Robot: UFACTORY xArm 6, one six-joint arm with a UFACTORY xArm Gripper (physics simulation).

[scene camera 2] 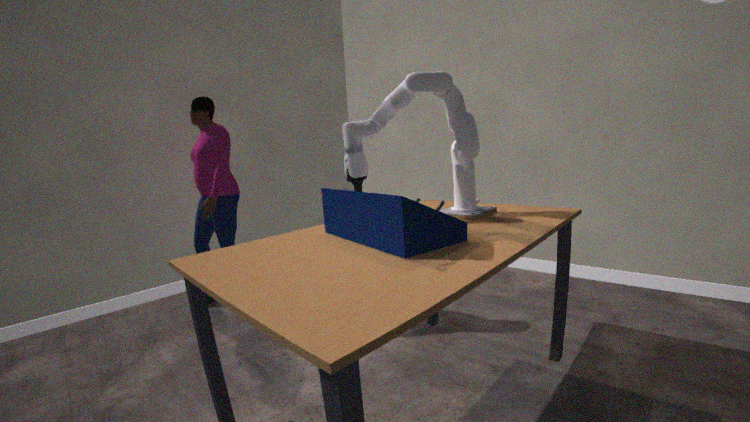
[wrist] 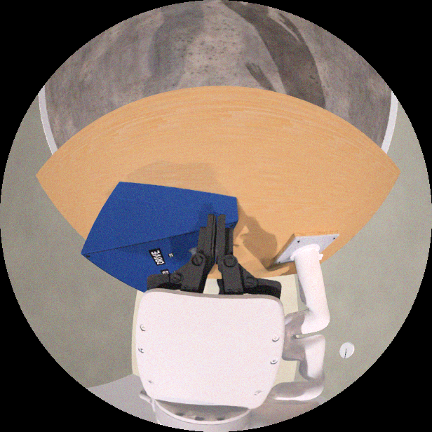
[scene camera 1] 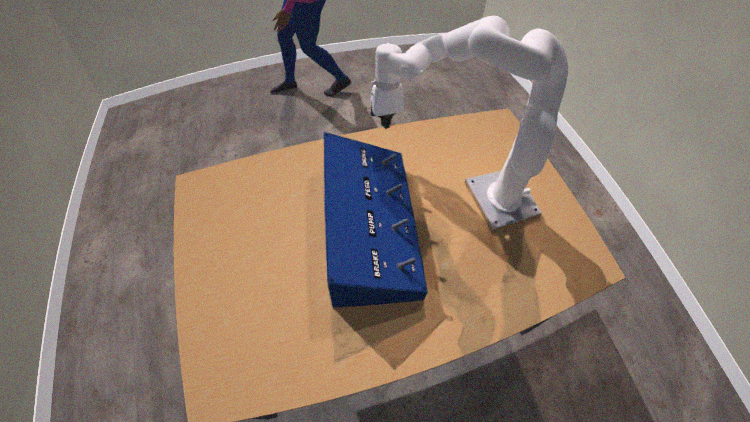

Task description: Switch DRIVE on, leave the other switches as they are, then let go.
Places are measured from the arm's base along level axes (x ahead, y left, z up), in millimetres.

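Where they show: gripper, fingertip midpoint: [scene camera 1: 385,126]; arm's base, link origin: [scene camera 2: 465,209] [scene camera 1: 503,197].
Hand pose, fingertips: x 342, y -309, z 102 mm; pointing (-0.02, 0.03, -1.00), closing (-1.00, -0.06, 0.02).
Things, the pixels of their top centre, and the offset from my fingertips. Level surfaces: height alone.
- DRIVE lever, top centre: [scene camera 1: 390,154] dy +137, dx +25, dz +7 mm
- DRIVE label, top centre: [scene camera 1: 364,156] dy +124, dx +106, dz +2 mm
- FEED lever, top centre: [scene camera 1: 396,184] dy +256, dx +44, dz +7 mm
- PUMP lever, top centre: [scene camera 1: 402,219] dy +374, dx +64, dz +7 mm
- BRAKE lever, top centre: [scene camera 1: 408,259] dy +493, dx +84, dz +7 mm
- wooden table, surface height: dz -123 mm
The blue switch box [scene camera 1: 343,220] [scene camera 2: 367,217] [wrist: 135,215] has a sloped face with four levers in a row. The DRIVE lever [scene camera 1: 389,161] is at the far end in scene camera 1 and leans toward its OFF side, away from the DRIVE label [scene camera 1: 363,157] [wrist: 157,257]. The FEED lever [scene camera 1: 394,191], PUMP lever [scene camera 1: 401,226] and BRAKE lever [scene camera 1: 406,264] lean the same way. My gripper [scene camera 1: 386,125] [wrist: 216,222] is shut and empty, just beyond the box's DRIVE end, apart from the lever. In the wrist view the fingers largely hide the DRIVE lever.
The box stands on the wooden table [scene camera 1: 236,262] [scene camera 2: 314,283] [wrist: 300,150]. My arm's base plate [scene camera 1: 482,196] [wrist: 285,255] is on the lever side of the box. A person [scene camera 1: 309,31] [scene camera 2: 215,157] in a pink top stands on the floor beyond the table.
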